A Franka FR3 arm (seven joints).
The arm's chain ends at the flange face. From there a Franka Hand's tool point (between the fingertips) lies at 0.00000 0.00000 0.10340 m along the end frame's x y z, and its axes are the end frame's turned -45 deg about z.
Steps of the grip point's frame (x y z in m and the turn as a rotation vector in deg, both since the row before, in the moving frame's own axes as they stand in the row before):
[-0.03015 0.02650 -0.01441 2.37 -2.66 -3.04]
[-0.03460 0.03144 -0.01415 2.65 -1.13 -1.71]
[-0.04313 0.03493 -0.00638 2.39 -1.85 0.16]
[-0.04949 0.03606 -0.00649 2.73 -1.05 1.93]
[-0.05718 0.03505 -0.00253 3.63 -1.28 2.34]
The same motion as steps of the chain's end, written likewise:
[0.00382 0.03952 -0.01421 -0.21 -3.56 -3.04]
[0.00262 0.04856 -0.01402 1.07 -2.67 -1.71]
[-0.00039 0.05589 -0.00624 0.38 -3.00 0.16]
[-0.00471 0.06272 -0.00636 1.19 -2.67 1.93]
[-0.00945 0.06834 -0.00230 1.66 -3.47 2.34]

